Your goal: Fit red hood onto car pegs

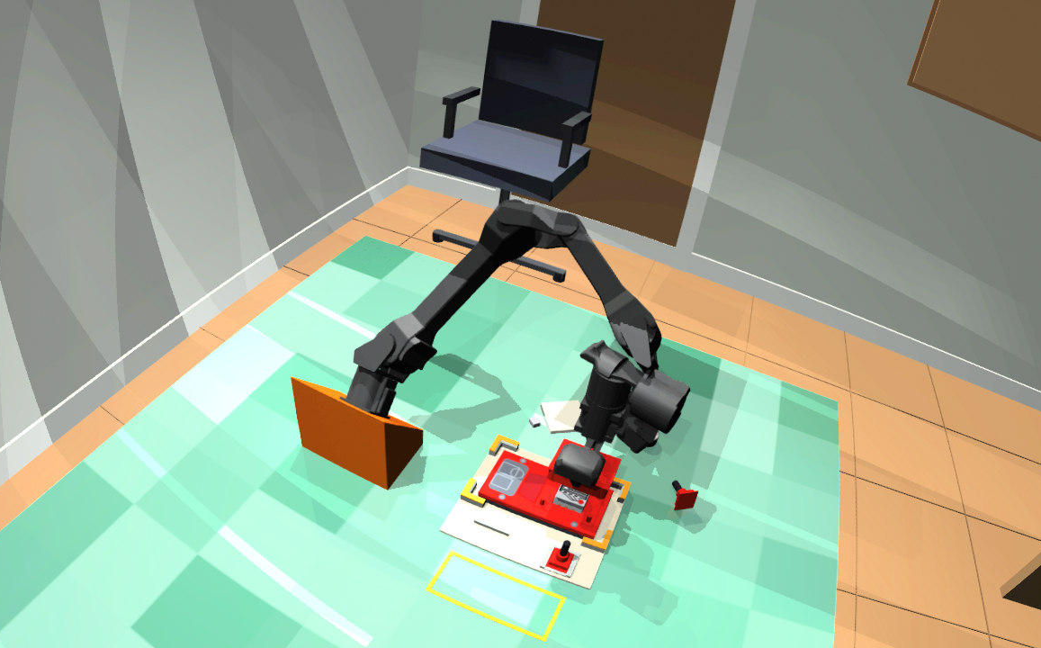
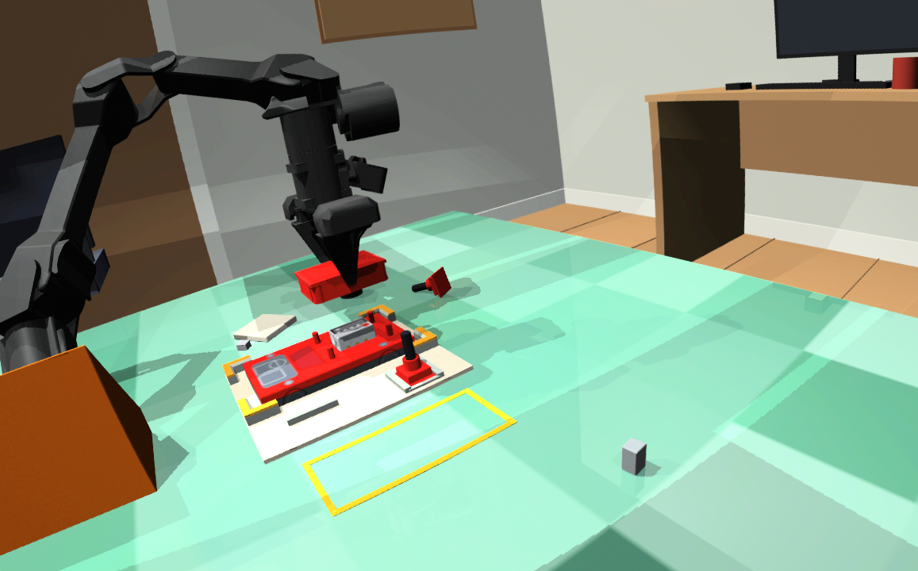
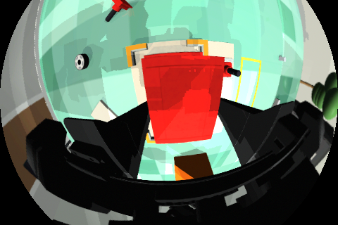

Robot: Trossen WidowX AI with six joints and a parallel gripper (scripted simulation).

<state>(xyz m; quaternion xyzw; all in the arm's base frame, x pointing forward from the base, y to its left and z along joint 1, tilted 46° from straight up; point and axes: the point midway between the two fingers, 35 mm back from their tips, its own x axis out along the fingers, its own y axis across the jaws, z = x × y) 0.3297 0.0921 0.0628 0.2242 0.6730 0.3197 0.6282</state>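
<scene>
The grey engine block lies 1 cm to the left of my gripper tip and 8 cm below it. The rest, counted from my gripper tip: thin white bar: 7 cm behind, 41 cm to the right, 10 cm below; white plate: 11 cm behind, 19 cm to the left, 10 cm below; red hood: 1 cm above.
</scene>
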